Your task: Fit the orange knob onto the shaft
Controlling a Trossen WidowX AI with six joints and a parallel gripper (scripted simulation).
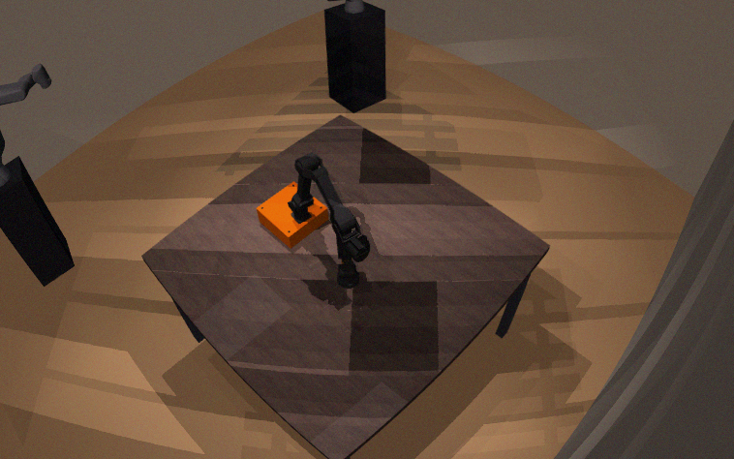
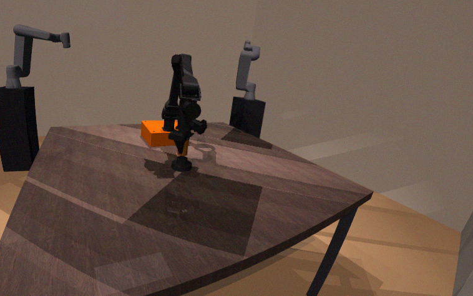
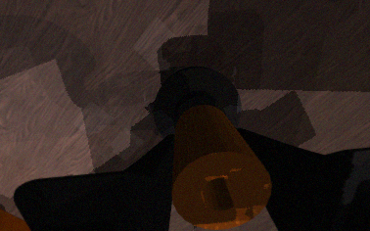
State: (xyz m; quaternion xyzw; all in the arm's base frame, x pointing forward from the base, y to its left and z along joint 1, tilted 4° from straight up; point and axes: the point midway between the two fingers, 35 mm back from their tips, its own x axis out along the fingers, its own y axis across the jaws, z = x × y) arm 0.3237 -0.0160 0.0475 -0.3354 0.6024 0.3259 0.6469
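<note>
My gripper tip is 20 mm below the orange knob. Round my gripper tip: dark round pedestal (40 mm below).
</note>
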